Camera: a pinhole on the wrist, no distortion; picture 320 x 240 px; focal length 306.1 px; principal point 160.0 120.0 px. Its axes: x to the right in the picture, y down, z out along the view. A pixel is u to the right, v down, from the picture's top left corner.
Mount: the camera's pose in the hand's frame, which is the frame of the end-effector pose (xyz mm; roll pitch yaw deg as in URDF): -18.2 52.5 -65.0 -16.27 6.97 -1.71
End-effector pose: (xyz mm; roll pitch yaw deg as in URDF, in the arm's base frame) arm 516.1 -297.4 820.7 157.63 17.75 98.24
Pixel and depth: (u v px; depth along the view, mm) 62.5 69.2 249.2
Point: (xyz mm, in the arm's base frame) 681.3 -381.9 700.7
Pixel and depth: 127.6 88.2 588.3
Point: 876.2 -380.9 421.9
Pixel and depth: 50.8 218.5 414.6
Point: 930.6 -400.4 690.2
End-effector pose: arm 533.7 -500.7 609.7 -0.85 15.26 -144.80
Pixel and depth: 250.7 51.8 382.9
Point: 399.7 -690.3 870.0
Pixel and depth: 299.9 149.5 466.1
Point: 391.9 -874.0 869.2
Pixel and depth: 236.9 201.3 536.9
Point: 503.2 -937.9 933.8
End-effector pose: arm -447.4 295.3 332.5 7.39 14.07 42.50
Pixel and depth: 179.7 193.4 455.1
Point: -493.5 574.4 673.4
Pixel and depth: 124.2 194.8 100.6
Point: -520.6 364.0 374.2
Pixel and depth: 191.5 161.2 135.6
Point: -492.6 388.0 398.1
